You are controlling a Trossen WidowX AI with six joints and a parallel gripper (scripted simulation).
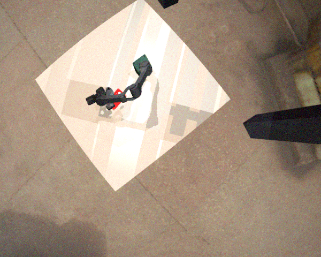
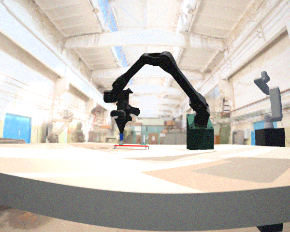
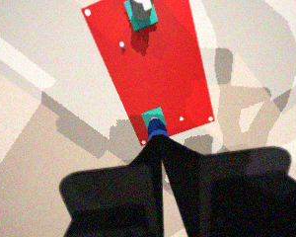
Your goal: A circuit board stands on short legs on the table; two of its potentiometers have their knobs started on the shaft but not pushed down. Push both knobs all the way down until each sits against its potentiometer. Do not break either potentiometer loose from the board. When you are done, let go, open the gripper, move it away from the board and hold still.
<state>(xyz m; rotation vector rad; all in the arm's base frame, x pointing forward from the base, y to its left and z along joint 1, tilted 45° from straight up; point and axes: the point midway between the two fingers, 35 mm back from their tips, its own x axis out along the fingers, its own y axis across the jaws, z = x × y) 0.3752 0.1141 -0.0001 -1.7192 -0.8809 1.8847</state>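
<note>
My gripper tip is 1 cm above the blue knob. Also, from my gripper tip: pale grey knob: 10 cm behind, 1 cm to the right, 2 cm below.
</note>
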